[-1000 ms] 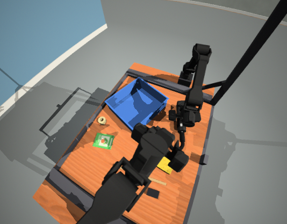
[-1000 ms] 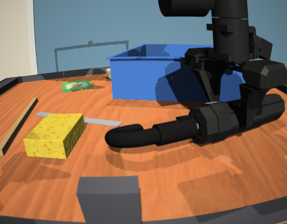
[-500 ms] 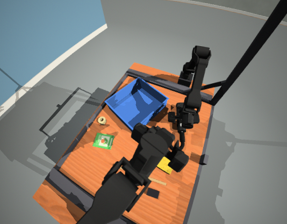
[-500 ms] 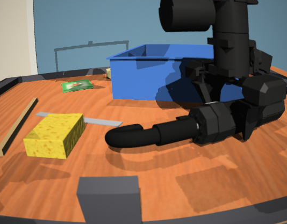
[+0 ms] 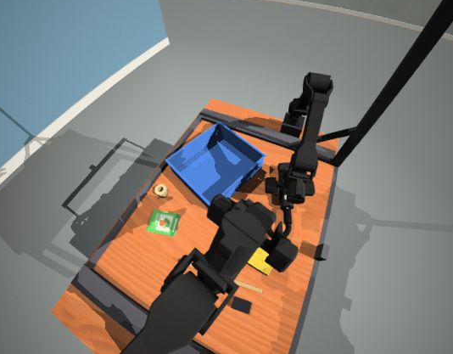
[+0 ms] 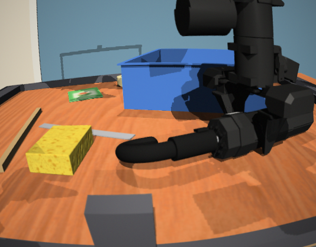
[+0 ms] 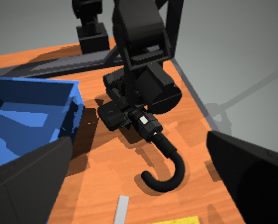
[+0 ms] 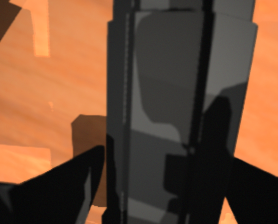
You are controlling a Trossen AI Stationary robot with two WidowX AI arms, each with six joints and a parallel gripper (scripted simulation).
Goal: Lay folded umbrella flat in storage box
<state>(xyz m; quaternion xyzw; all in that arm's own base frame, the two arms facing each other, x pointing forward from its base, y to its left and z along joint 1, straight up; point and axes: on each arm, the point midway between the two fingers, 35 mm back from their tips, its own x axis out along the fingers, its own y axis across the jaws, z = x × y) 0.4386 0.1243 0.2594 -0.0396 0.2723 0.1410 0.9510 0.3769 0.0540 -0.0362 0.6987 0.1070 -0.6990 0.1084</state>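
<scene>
Now: right hand 10 mm short of the folded black umbrella, 30 mm to the right of it and 20 mm above it. Round my right hand: grey strip 90 mm ahead, 280 mm to the left, 40 mm below; then blue storage box 310 mm ahead, 30 mm to the left, 10 mm above; then wooden stick 80 mm ahead, 390 mm to the left, 30 mm below.
</scene>
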